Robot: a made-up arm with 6 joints.
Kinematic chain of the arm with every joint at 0, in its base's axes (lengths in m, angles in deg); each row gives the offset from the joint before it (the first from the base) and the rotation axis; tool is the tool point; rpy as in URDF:
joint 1: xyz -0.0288 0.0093 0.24 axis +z
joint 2: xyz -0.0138 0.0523 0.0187 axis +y
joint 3: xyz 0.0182 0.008 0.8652 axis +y
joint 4: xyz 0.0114 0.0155 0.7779 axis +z
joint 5: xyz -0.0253 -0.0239 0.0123 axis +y
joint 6: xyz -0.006 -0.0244 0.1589 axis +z
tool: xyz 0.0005 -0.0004 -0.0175 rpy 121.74 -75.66 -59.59
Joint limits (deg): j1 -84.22..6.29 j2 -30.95..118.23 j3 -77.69..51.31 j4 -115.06..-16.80 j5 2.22..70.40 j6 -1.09..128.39
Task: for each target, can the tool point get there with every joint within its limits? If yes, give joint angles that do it. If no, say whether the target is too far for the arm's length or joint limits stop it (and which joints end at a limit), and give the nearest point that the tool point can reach.
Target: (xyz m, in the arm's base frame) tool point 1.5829 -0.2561 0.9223
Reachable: yes | joints -9.98 67.62 1.36 -79.23 34.33 83.70
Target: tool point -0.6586 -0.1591 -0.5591
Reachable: no: joint limits stop it (at a limit: joint 1, joint 2, joint 3, joint 5) | nearest point 0.0434 -0.7900 -1.0120 | short by 1.047 m
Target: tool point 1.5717 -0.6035 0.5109
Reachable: yes | joints -21.14 75.42 14.37 -99.41 49.71 80.20
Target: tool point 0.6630 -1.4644 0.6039
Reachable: yes | joints -65.32 56.69 40.02 -42.71 29.55 27.50
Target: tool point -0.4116 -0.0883 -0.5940
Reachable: no: joint limits stop it (at a limit: joint 1, joint 2, joint 3, joint 4, joint 5) | nearest point 0.0501 -0.7823 -1.0132 | short by 0.933 m
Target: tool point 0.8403 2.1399 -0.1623
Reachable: no: too far | nearest point -0.0429 1.3336 0.6914 | short by 1.469 m
